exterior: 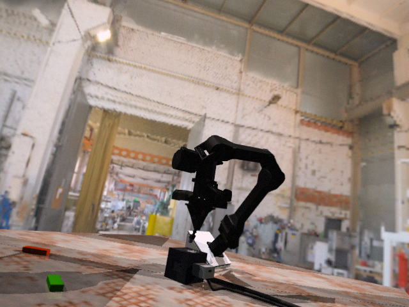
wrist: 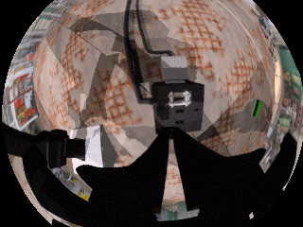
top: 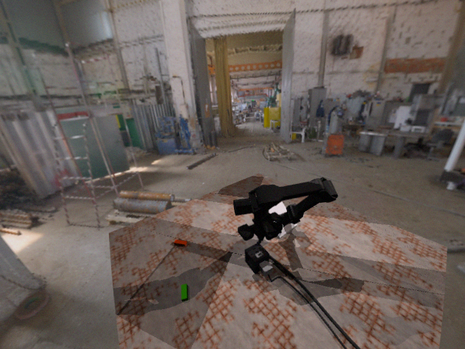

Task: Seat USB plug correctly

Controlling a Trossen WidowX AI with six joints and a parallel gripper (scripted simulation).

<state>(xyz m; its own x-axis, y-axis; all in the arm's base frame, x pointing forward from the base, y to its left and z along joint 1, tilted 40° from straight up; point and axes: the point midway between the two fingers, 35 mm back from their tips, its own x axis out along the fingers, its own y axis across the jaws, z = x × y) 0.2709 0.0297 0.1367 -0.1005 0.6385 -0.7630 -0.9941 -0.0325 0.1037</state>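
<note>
The usb socket lies 20 mm ahead of my gripper tip, 20 mm to the left of it and 60 mm below it. The rest, counted from my gripper tip: green block (340 mm ahead, 40 mm to the right, 130 mm below); orange block (290 mm ahead, 320 mm to the right, 130 mm below); usb plug (10 mm to the right, 20 mm below).
</note>
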